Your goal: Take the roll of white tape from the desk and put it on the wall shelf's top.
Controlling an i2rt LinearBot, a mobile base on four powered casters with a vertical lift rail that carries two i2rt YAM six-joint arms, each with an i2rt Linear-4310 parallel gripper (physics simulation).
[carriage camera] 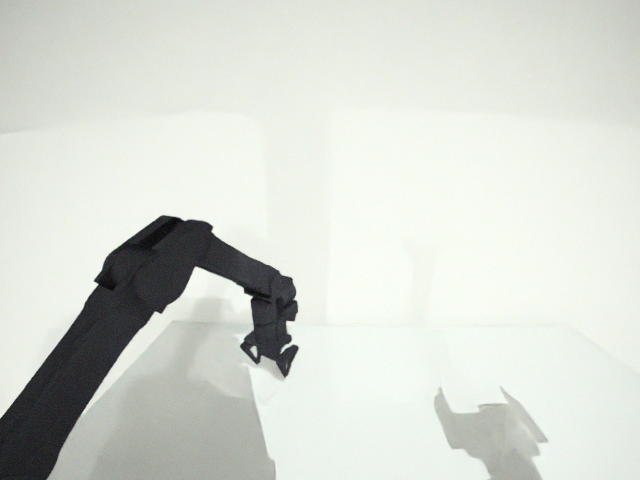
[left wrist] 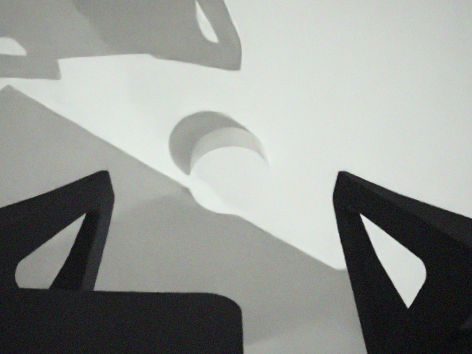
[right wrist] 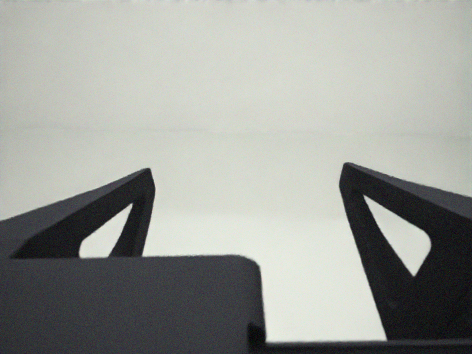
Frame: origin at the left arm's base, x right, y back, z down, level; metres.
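Where they show: left gripper, fingertip midpoint: (carriage camera: 271, 369) (left wrist: 223, 184); right gripper, fingertip midpoint: (right wrist: 246, 176).
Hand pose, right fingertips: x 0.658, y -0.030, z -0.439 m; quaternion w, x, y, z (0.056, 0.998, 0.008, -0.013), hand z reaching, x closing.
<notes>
After its pixels a point has its place.
The roll of white tape (left wrist: 227, 175) {x 0.186, y -0.384, z 0.126 m} is a plain white disc with a pale grey side, lying flat on the white desk (left wrist: 380, 100) {x 0.282, y -0.376, z 0.149 m} (carriage camera: 372, 377) {x 0.462, y -0.453, z 0.148 m} at the edge of a shadow. In the left wrist view it appears between the spread fingertips, a little left of the middle. My left gripper (left wrist: 223, 184) {x 0.193, y -0.409, z 0.083 m} (carriage camera: 271, 368) {x 0.193, y -0.409, z 0.083 m} is open and empty, pointing down above the desk, apart from the roll. In the carriage view the roll is too faint to tell from the desk. My right gripper (right wrist: 246, 176) {x 0.658, y -0.030, z -0.439 m} is open and empty. The wall shelf cannot be made out in these views.
A pale wall (carriage camera: 465, 206) {x 0.782, y -0.727, z -0.290 m} stands behind the desk's far edge. My left arm (carriage camera: 165, 273) {x 0.134, y -0.189, z -0.290 m} reaches in from the lower left of the carriage view. Grey arm and gripper shadows fall on the desk at the left and lower right. The right wrist view shows pale, blurred surfaces.
</notes>
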